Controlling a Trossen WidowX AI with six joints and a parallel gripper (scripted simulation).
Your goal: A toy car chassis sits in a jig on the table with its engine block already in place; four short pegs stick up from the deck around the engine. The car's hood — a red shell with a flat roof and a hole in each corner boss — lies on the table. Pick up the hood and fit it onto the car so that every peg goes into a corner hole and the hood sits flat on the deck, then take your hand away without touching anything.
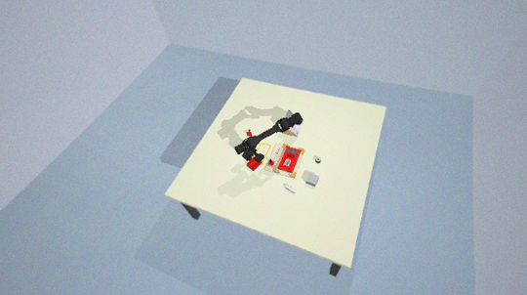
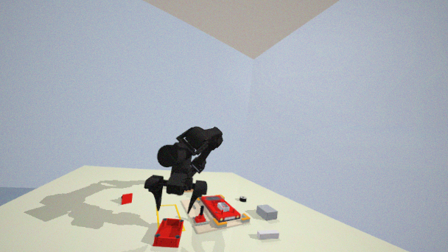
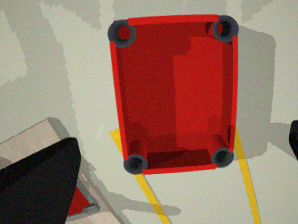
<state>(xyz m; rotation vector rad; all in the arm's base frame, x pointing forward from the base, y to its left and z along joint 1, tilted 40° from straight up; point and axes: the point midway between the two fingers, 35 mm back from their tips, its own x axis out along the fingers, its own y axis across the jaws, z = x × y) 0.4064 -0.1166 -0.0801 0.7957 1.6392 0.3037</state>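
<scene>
Right now my gripper tip is 60 mm above the red hood. Also, from my gripper tip: small black cylinder 180 mm behind, 430 mm to the left, 60 mm below; pale grey bar 110 mm ahead, 320 mm to the left, 60 mm below; grey engine block 80 mm behind, 240 mm to the left, 50 mm below.
</scene>
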